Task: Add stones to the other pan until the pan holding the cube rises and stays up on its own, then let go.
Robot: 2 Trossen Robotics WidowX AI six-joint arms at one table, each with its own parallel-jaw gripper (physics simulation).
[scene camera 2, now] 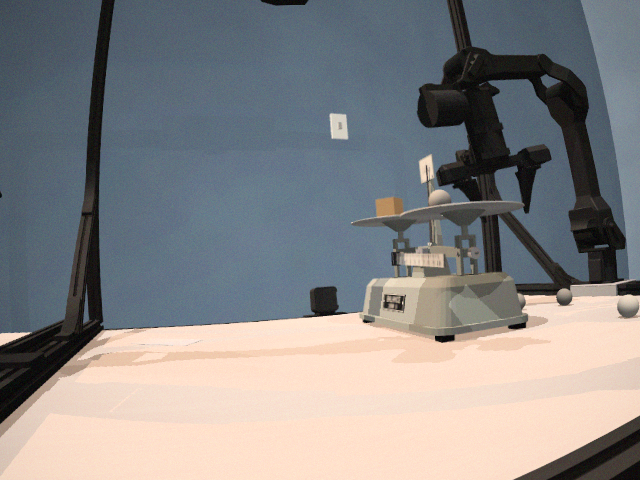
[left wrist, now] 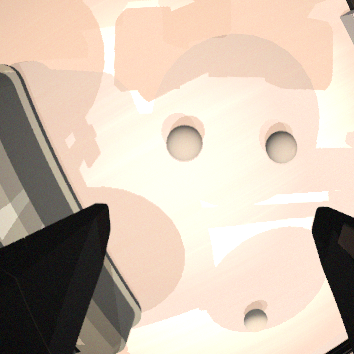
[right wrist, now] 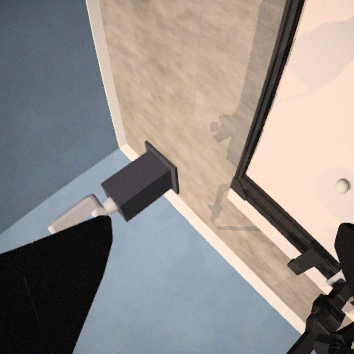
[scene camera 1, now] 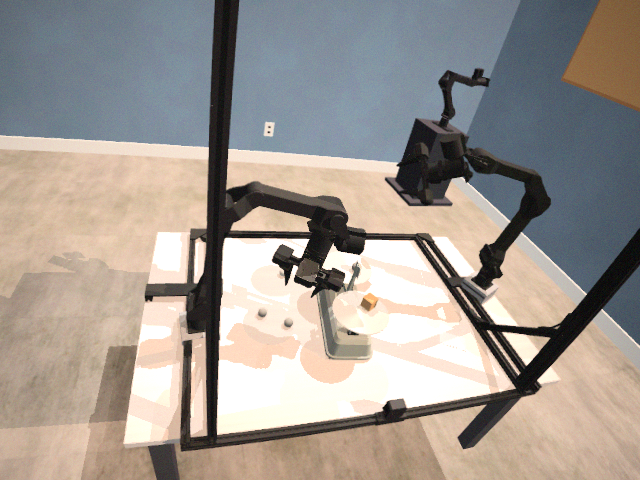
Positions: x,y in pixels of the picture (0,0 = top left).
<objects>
grey balance scale: scene camera 2 432,301; left wrist; scene camera 1; not seen in the right wrist view (out of frame)
same spot on grey balance scale: (left wrist: pixel 43 194) = (scene camera 1: pixel 327 320)
</objects>
